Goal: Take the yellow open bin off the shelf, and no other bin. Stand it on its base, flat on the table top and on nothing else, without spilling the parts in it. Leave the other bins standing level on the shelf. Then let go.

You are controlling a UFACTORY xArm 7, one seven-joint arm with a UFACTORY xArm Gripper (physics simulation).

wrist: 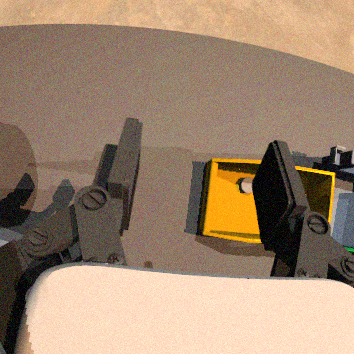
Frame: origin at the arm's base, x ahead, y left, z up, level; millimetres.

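Seen in the pictures: gripper, fingertip midpoint: (202, 152).
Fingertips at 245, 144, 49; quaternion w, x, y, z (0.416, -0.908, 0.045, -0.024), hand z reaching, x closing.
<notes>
Offsets run from my fingertips to a thing's top centre, as dx, dy, dz. "spot": to the spot under its first point. Level surfaces: height alone.
The yellow open bin {+137, -30, -211} (227, 210) is right of centre in the wrist view, its open top facing the camera. A pale round part {+117, -4, -273} (246, 185) shows inside it. My gripper (202, 152) is open with nothing between its fingers. The right finger is in front of the bin and hides its middle; the left finger is well to the left of the bin. The rest of the bin's contents is hidden or too dark to tell. The bin's underside is hidden, so I cannot tell for certain what it rests on.
The brown-grey table top {dz -286} (165, 85) has a curved far edge, with sandy floor (200, 12) beyond. A blue-grey object {spot: +300, -49, -280} (344, 212) is at the right edge beside the bin, with a small green edge below it. A dark bracket-like piece {spot: +252, +38, -226} (341, 156) is above it.
</notes>
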